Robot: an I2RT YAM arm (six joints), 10 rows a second.
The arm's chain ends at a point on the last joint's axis. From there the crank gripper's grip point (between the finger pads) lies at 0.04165 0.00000 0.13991 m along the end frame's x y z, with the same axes.
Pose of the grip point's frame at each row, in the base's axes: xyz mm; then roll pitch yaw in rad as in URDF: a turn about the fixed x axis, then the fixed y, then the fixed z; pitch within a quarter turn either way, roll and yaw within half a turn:
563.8 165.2 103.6 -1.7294 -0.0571 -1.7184
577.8 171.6 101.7 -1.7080 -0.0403 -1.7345
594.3 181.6 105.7 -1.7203 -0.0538 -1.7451
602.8 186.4 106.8 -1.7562 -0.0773 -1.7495
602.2 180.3 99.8 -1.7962 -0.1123 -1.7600
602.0 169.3 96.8 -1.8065 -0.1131 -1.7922
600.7 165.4 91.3 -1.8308 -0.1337 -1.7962
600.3 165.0 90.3 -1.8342 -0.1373 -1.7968
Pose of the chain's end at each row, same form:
433.4 227.9 123.3 -1.7294 -0.0571 -1.7184
448.0 236.0 119.1 -1.7080 -0.0403 -1.7345
465.5 247.7 124.3 -1.7203 -0.0538 -1.7451
475.2 253.7 129.3 -1.7562 -0.0773 -1.7495
476.7 250.0 126.2 -1.7962 -0.1123 -1.7600
479.2 243.1 124.6 -1.8065 -0.1131 -1.7922
479.2 240.5 121.4 -1.8308 -0.1337 -1.7962
479.0 240.3 120.7 -1.8342 -0.1373 -1.7968

